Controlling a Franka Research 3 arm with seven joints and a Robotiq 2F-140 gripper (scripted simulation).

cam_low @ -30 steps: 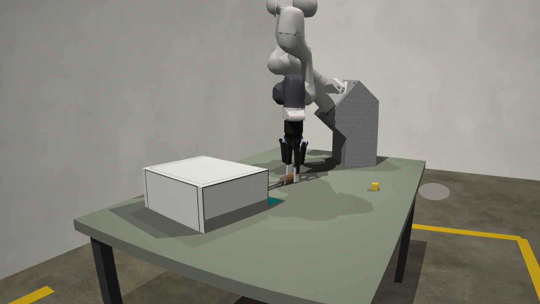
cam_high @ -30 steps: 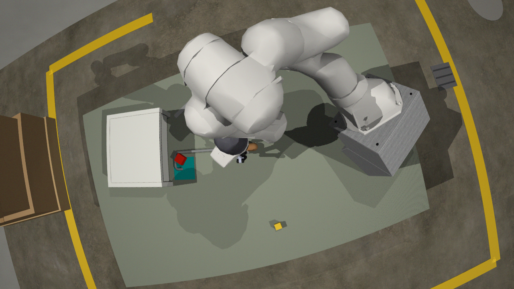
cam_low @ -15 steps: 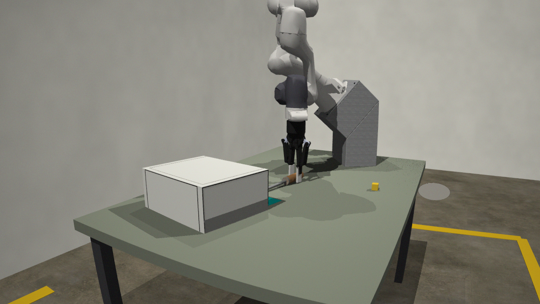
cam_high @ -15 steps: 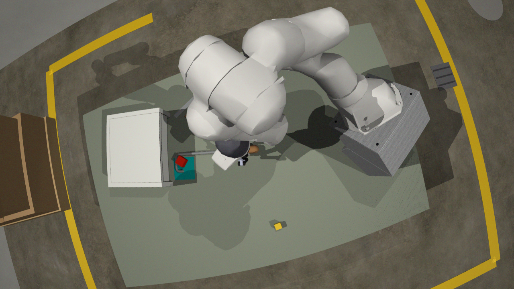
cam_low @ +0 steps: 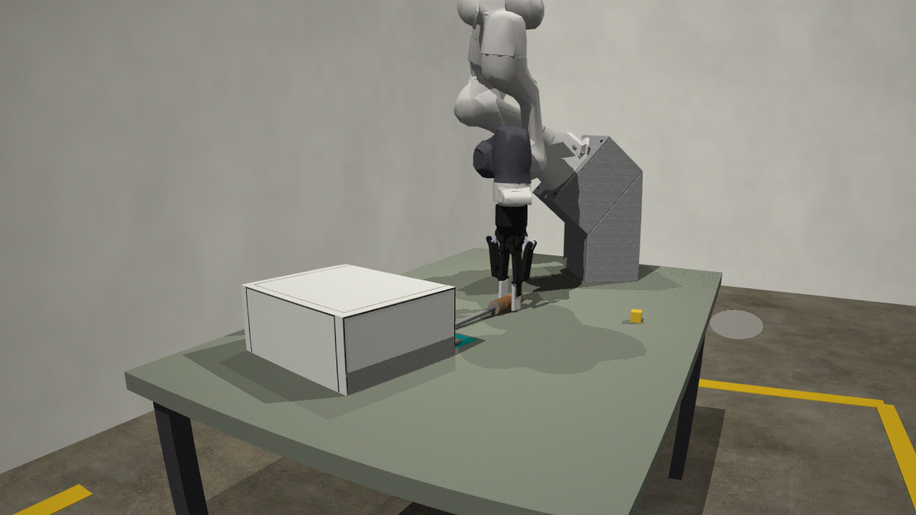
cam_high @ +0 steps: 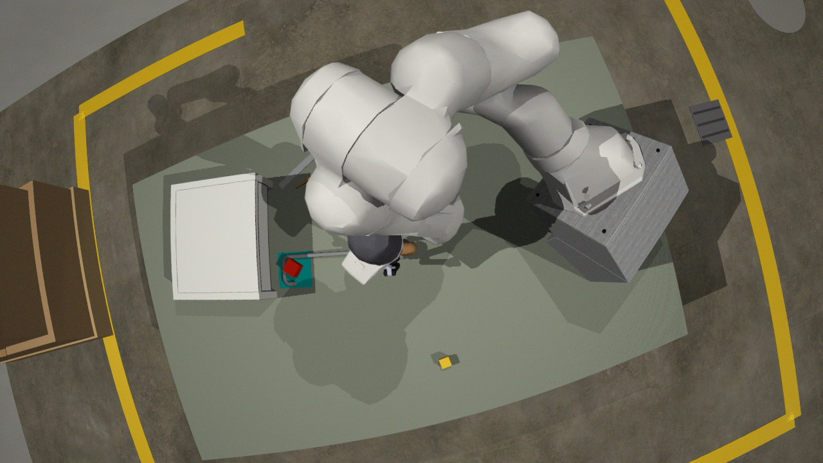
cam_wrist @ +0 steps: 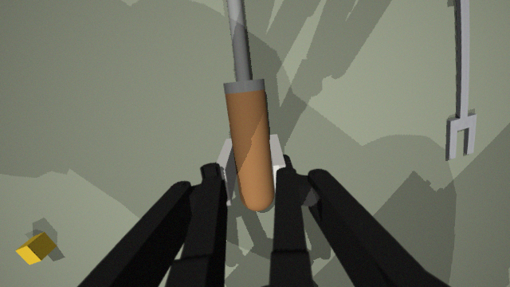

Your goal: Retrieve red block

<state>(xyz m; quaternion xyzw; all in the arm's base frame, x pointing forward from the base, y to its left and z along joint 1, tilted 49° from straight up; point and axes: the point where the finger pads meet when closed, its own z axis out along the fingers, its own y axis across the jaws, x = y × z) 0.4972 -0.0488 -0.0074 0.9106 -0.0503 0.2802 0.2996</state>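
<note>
Right now the grey hook tool is 14 cm ahead of my hand and 2 cm below it. From my hand the other things lie so: grey fork-ended tool 21 cm to the right, 3 cm below; then wooden stick 11 cm ahead, 26 cm to the right, 3 cm below; then teal square 27 cm ahead, 5 cm to the right, 4 cm below.
</note>
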